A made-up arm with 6 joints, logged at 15 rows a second.
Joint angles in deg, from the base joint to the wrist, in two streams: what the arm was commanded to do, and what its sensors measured. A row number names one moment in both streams.
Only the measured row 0 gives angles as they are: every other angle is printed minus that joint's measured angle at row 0.
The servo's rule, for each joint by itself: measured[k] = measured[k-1] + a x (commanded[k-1-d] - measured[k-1]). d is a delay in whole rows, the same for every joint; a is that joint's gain. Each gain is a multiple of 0.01, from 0.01 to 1. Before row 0 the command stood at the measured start. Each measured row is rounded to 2 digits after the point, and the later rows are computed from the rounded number. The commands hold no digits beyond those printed.
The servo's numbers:
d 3
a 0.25 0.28 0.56 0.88 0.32 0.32
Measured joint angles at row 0: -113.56 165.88 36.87 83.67 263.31 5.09
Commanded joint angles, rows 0 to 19: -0.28 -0.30 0.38 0.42 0.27 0.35; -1.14 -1.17 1.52 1.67 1.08 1.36; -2.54 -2.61 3.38 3.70 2.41 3.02; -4.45 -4.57 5.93 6.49 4.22 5.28; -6.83 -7.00 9.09 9.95 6.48 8.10; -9.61 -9.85 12.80 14.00 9.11 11.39; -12.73 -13.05 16.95 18.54 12.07 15.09; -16.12 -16.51 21.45 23.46 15.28 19.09; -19.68 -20.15 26.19 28.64 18.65 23.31; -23.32 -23.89 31.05 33.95 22.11 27.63; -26.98 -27.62 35.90 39.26 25.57 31.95; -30.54 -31.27 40.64 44.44 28.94 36.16; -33.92 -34.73 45.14 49.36 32.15 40.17; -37.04 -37.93 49.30 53.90 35.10 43.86; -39.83 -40.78 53.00 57.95 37.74 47.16; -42.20 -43.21 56.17 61.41 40.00 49.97; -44.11 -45.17 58.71 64.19 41.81 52.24; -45.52 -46.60 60.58 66.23 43.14 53.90; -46.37 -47.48 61.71 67.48 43.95 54.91; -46.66 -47.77 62.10 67.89 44.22 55.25
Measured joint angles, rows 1 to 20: 0.00 0.00 0.00 0.00 0.00 0.00; 0.00 0.00 0.00 0.00 0.00 0.00; 0.00 0.00 0.00 0.00 0.00 0.00; -0.07 -0.08 0.21 0.37 0.09 0.11; -0.34 -0.39 0.94 1.51 0.41 0.51; -0.89 -1.01 2.31 3.44 1.05 1.31; -1.78 -2.01 4.34 6.12 2.06 2.58; -3.04 -3.41 7.00 9.49 3.47 4.35; -4.68 -5.21 10.25 13.46 5.27 6.60; -6.69 -7.41 14.00 17.93 7.45 9.32; -9.05 -9.96 18.17 22.80 9.96 12.45; -11.71 -12.81 22.66 27.94 12.74 15.93; -14.61 -15.91 27.36 33.23 15.74 19.67; -17.70 -19.19 32.14 38.54 18.89 23.60; -20.91 -22.57 36.90 43.73 22.11 27.62; -24.16 -25.97 41.51 48.68 25.32 31.64; -27.38 -29.32 45.87 53.27 28.45 35.55; -30.49 -32.53 49.86 57.39 31.42 39.27; -33.42 -35.52 53.39 60.93 34.17 42.69; -36.09 -38.22 56.37 63.80 36.61 45.75
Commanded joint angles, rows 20 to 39: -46.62 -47.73 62.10 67.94 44.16 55.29; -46.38 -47.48 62.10 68.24 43.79 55.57; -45.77 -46.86 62.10 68.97 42.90 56.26; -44.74 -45.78 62.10 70.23 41.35 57.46; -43.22 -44.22 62.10 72.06 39.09 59.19; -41.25 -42.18 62.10 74.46 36.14 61.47; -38.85 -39.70 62.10 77.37 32.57 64.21; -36.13 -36.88 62.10 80.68 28.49 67.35; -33.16 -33.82 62.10 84.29 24.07 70.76; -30.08 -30.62 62.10 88.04 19.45 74.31; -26.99 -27.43 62.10 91.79 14.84 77.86; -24.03 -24.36 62.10 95.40 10.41 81.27; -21.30 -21.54 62.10 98.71 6.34 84.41; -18.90 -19.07 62.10 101.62 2.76 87.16; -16.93 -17.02 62.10 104.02 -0.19 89.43; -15.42 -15.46 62.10 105.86 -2.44 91.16; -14.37 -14.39 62.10 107.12 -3.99 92.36; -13.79 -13.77 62.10 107.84 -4.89 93.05; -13.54 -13.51 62.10 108.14 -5.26 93.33; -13.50 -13.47 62.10 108.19 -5.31 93.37
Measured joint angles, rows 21 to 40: -38.45 -40.57 58.73 65.94 38.70 48.36; -40.43 -42.50 60.40 67.30 40.38 50.46; -41.99 -43.98 61.35 67.82 41.61 51.99; -43.15 -45.03 61.77 67.93 42.43 53.05; -43.96 -45.72 61.95 68.20 42.87 53.86; -44.41 -46.04 62.03 68.88 42.88 54.63; -44.49 -45.97 62.07 70.07 42.39 55.54; -44.17 -45.48 62.09 71.82 41.33 56.71; -43.44 -44.56 62.10 74.14 39.67 58.23; -42.29 -43.20 62.10 76.98 37.40 60.14; -40.75 -41.43 62.10 80.24 34.55 62.45; -38.85 -39.30 62.10 83.80 31.20 65.11; -36.66 -36.87 62.10 87.53 27.44 68.05; -34.24 -34.23 62.10 91.28 23.41 71.19; -31.69 -31.47 62.10 94.91 19.25 74.42; -29.09 -28.69 62.10 98.25 15.12 77.62; -26.54 -26.00 62.10 101.22 11.16 80.67; -24.14 -23.49 62.10 103.68 7.53 83.47; -21.96 -21.24 62.10 105.60 4.34 85.93; -20.06 -19.32 62.10 106.94 1.67 87.99
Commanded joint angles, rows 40 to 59: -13.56 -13.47 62.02 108.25 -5.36 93.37; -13.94 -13.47 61.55 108.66 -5.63 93.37; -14.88 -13.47 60.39 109.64 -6.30 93.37; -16.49 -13.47 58.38 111.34 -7.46 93.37; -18.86 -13.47 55.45 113.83 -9.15 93.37; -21.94 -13.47 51.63 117.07 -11.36 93.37; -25.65 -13.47 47.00 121.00 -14.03 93.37; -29.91 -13.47 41.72 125.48 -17.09 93.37; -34.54 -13.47 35.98 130.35 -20.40 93.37; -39.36 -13.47 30.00 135.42 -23.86 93.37; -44.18 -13.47 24.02 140.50 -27.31 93.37; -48.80 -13.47 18.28 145.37 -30.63 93.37; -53.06 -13.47 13.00 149.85 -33.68 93.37; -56.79 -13.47 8.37 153.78 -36.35 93.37; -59.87 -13.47 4.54 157.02 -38.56 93.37; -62.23 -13.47 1.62 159.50 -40.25 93.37; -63.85 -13.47 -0.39 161.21 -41.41 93.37; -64.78 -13.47 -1.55 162.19 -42.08 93.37; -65.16 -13.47 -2.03 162.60 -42.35 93.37; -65.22 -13.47 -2.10 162.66 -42.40 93.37
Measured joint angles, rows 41 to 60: -18.49 -17.77 62.10 107.73 -0.43 89.61; -17.25 -16.58 62.10 108.09 -1.98 90.80; -16.31 -15.71 62.10 108.18 -3.05 91.62; -15.62 -15.08 62.06 108.24 -3.79 92.18; -15.20 -14.63 61.77 108.61 -4.38 92.56; -15.12 -14.31 61.00 109.52 -4.99 92.82; -15.46 -14.07 59.53 111.12 -5.78 93.00; -16.31 -13.90 57.25 113.50 -6.86 93.12; -17.72 -13.78 54.10 116.64 -8.30 93.20; -19.70 -13.69 50.12 120.48 -10.13 93.25; -22.25 -13.63 45.42 124.88 -12.36 93.29; -25.32 -13.59 40.13 129.69 -14.93 93.32; -28.83 -13.56 34.46 134.73 -17.79 93.34; -32.67 -13.53 28.61 139.81 -20.84 93.35; -36.70 -13.51 22.83 144.70 -23.97 93.36; -40.79 -13.50 17.33 149.23 -27.08 93.36; -44.79 -13.49 12.31 153.23 -30.05 93.36; -48.56 -13.48 7.96 156.57 -32.77 93.36; -51.98 -13.48 4.41 159.15 -35.16 93.36; -54.95 -13.48 1.72 160.96 -37.16 93.36
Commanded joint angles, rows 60 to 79: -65.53 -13.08 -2.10 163.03 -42.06 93.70; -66.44 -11.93 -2.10 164.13 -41.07 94.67; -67.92 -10.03 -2.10 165.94 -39.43 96.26; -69.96 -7.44 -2.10 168.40 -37.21 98.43; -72.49 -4.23 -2.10 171.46 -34.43 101.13; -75.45 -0.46 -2.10 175.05 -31.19 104.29; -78.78 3.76 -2.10 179.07 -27.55 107.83; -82.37 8.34 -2.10 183.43 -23.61 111.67; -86.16 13.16 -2.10 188.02 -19.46 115.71; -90.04 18.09 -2.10 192.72 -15.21 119.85; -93.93 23.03 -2.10 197.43 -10.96 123.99; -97.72 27.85 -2.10 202.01 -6.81 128.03; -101.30 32.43 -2.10 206.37 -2.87 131.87; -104.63 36.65 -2.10 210.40 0.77 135.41; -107.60 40.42 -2.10 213.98 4.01 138.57; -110.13 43.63 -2.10 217.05 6.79 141.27; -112.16 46.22 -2.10 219.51 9.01 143.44; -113.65 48.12 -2.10 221.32 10.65 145.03; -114.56 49.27 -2.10 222.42 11.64 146.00; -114.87 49.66 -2.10 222.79 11.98 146.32
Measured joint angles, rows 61 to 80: -57.41 -13.48 -0.11 162.04 -38.73 93.36; -59.35 -13.48 -1.19 162.53 -39.89 93.36; -60.82 -13.48 -1.70 162.64 -40.69 93.36; -62.00 -13.37 -1.92 162.98 -41.13 93.47; -63.11 -12.97 -2.02 163.99 -41.11 93.85; -64.31 -12.15 -2.06 165.71 -40.57 94.62; -65.72 -10.83 -2.08 168.08 -39.49 95.84; -67.41 -8.98 -2.09 171.05 -37.87 97.53; -69.42 -6.59 -2.10 174.57 -35.73 99.69; -71.76 -3.69 -2.10 178.53 -33.11 102.29; -74.41 -0.32 -2.10 182.84 -30.07 105.29; -77.35 3.45 -2.10 187.40 -26.67 108.62; -80.52 7.55 -2.10 192.08 -23.00 112.21; -83.87 11.88 -2.10 196.79 -19.15 115.98; -87.33 16.35 -2.10 201.38 -15.20 119.84; -90.82 20.85 -2.10 205.77 -11.25 123.69; -94.27 25.27 -2.10 209.84 -7.40 127.44; -97.60 29.51 -2.10 213.48 -3.75 131.00; -100.73 33.46 -2.10 216.62 -0.38 134.29; -103.59 37.03 -2.10 219.16 2.62 137.22
